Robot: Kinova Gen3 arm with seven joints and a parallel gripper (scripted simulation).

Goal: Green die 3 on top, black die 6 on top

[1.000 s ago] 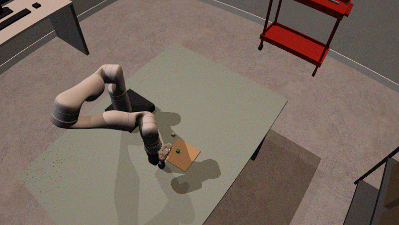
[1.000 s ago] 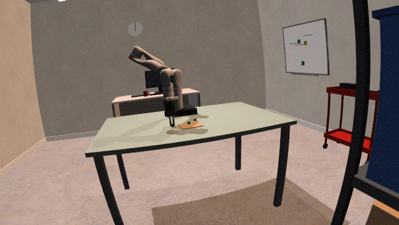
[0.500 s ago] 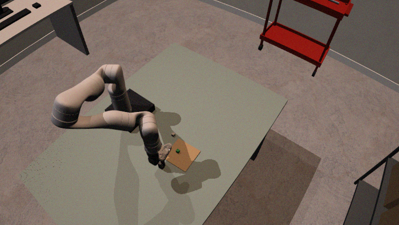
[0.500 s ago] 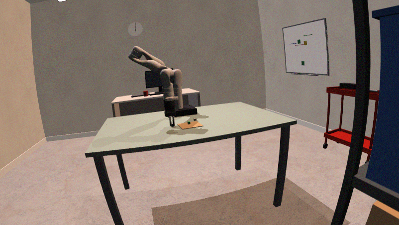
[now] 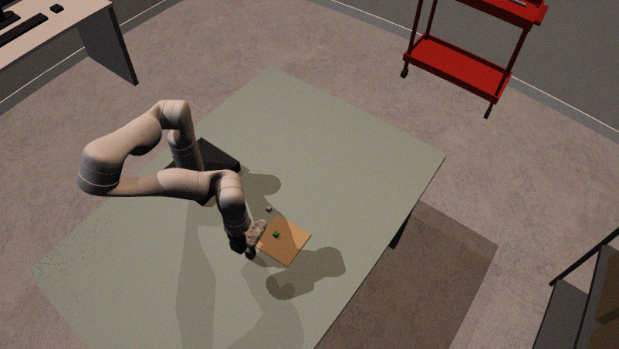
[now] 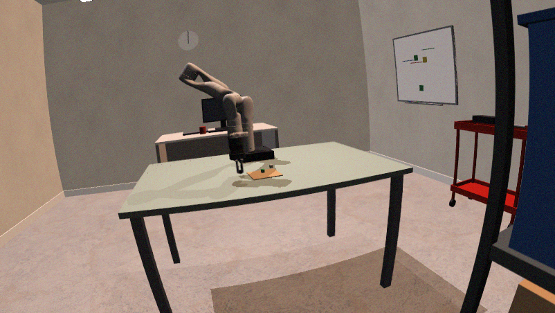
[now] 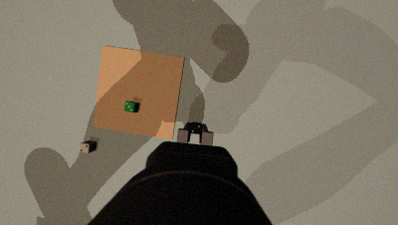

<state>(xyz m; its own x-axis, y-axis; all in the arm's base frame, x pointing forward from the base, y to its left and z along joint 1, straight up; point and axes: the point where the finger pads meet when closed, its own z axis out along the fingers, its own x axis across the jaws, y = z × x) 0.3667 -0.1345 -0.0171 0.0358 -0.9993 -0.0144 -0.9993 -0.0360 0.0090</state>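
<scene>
The green die is 20 mm ahead of my hand, 110 mm to the left of it and 20 mm below it. Also, from my hand: white die 60 mm behind, 180 mm to the left, 20 mm below; black die 10 mm below; orange mat 50 mm ahead, 110 mm to the left, 30 mm below.
</scene>
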